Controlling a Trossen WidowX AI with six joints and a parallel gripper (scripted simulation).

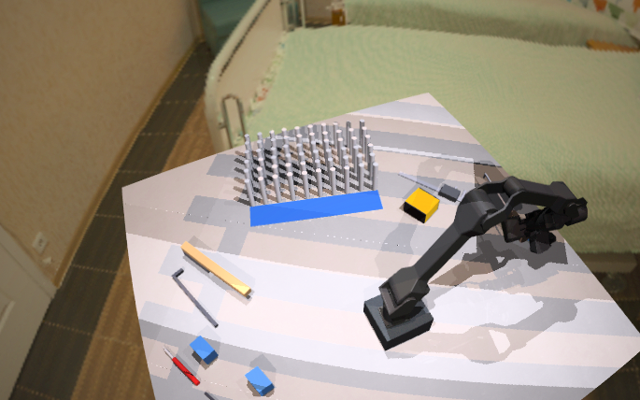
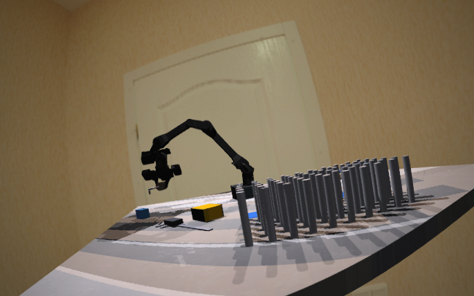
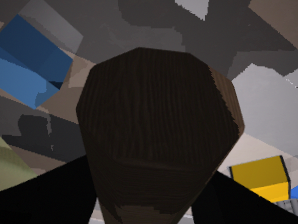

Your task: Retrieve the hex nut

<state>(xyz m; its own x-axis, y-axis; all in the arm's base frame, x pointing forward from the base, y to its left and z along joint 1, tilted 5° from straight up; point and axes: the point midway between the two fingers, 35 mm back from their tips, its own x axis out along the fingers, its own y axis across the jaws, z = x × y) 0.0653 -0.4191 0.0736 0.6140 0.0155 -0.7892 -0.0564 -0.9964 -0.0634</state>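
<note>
The brown-handled tool is 10 cm ahead of my gripper tip and 1 cm to the right of it. The rest, counted from my gripper tip: blue taped strip: 49 cm to the left, 36 cm ahead, 12 cm below; hex nut: 55 cm to the left, 53 cm ahead, 12 cm below; red-handled tool: 99 cm to the left, 11 cm below, 3 cm behind.
</note>
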